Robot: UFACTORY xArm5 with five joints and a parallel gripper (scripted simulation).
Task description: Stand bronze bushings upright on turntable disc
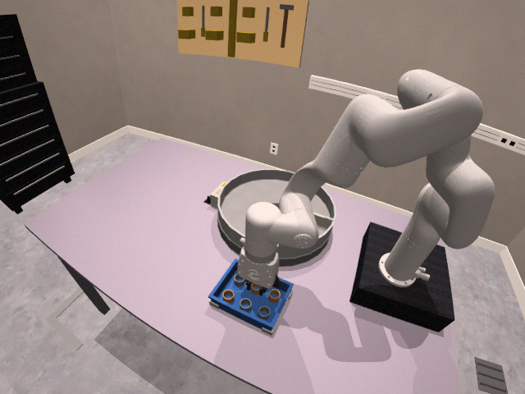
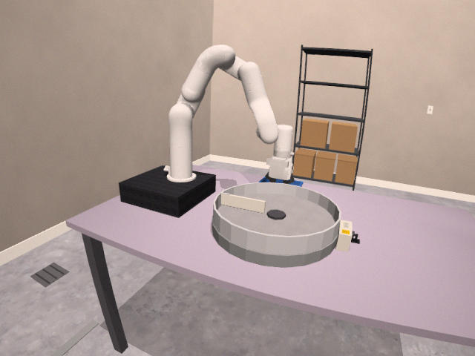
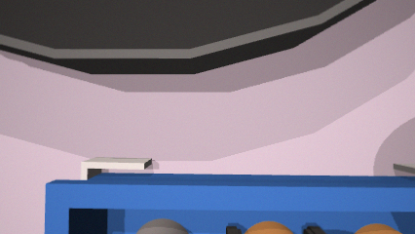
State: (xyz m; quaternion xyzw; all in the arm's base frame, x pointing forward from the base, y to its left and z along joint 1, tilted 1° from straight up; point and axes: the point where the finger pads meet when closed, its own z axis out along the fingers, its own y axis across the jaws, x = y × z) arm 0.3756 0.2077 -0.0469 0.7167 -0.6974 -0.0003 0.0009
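The blue crate lies 30 mm to the left of my hand and 10 mm below it. Also, from my hand: turntable disc 310 mm to the right, 80 mm ahead, 20 mm above.
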